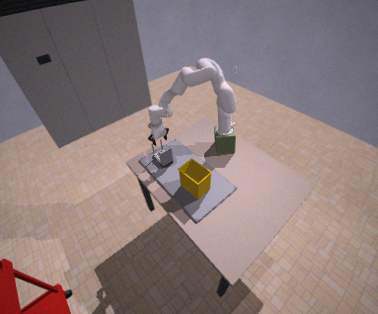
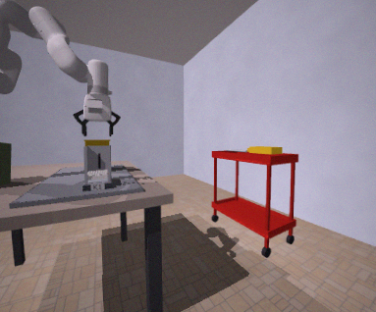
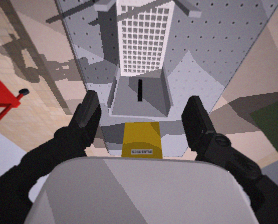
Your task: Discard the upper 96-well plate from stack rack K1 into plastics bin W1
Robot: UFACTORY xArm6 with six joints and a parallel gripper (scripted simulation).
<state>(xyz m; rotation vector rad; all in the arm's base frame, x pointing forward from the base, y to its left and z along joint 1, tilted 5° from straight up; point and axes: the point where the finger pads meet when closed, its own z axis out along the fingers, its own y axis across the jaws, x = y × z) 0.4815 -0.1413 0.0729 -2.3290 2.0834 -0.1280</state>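
Right now the rack label is 10 mm ahead of my hand, 90 mm to the right of it and 190 mm below it. Round my hand: yellow plastics bin W1: 70 mm behind, 350 mm to the left, 110 mm below.
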